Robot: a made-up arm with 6 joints.
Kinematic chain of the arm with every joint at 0, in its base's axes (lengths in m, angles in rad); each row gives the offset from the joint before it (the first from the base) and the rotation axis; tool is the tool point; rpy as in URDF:
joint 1: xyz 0 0 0.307 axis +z
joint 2: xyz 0 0 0 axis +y
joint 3: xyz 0.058 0 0.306 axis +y
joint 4: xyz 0.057 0 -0.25 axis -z
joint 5: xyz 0 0 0 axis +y
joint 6: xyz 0.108 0 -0.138 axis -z
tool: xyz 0 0 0 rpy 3.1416 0 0
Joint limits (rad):
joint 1: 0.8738..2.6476
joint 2: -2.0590..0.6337
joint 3: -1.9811..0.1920
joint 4: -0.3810..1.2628
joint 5: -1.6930..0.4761
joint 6: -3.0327..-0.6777
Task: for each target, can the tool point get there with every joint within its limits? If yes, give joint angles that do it. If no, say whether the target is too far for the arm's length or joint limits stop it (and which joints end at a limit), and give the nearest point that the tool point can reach.
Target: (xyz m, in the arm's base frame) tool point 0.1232 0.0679 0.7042
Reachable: yes | joints 1.7624 -0.8888 -0.6402 0.8726 -0.9791 -2.2793
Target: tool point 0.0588 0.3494 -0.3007
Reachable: no: joint limits stop it (at a limit: joint 2) | nearest point 0.0487 0.2896 0.0926 | short by 0.398 m
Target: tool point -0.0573 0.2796 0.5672
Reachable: yes | joints 1.6570 -0.3938 -0.3388 -0.1902 -0.8183 -2.2861
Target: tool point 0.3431 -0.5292 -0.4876
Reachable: no: too far | nearest point 0.2994 -0.4618 0.1519 | short by 0.645 m
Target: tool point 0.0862 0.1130 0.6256
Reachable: yes | joints 1.9105 -1.1921 -0.3957 0.9296 -0.3460 -2.8389
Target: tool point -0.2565 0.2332 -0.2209
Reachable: no: joint limits stop it (at a limit: joint 2) | nearest point -0.2192 0.1993 0.0930 | short by 0.318 m
